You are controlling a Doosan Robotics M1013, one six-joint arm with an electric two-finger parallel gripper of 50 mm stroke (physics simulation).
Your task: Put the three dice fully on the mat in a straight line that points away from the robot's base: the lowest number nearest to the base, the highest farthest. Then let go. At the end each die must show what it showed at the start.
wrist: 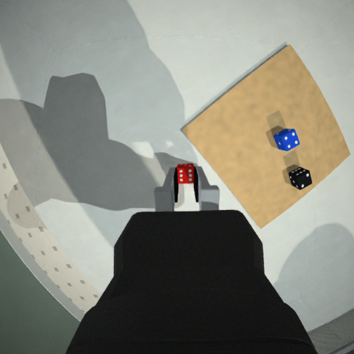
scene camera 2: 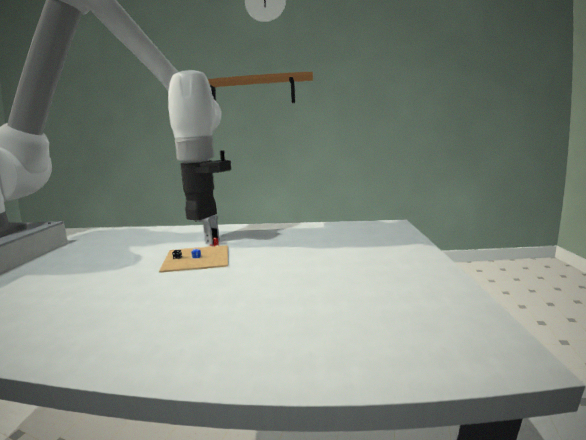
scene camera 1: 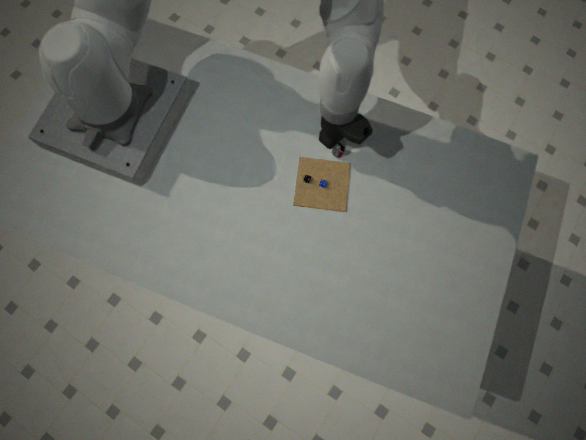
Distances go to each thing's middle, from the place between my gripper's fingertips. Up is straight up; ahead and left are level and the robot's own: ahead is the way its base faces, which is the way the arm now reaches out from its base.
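The tan mat (scene camera 1: 333, 197) is to be found 2 cm behind my hand and 10 cm to the right of it.
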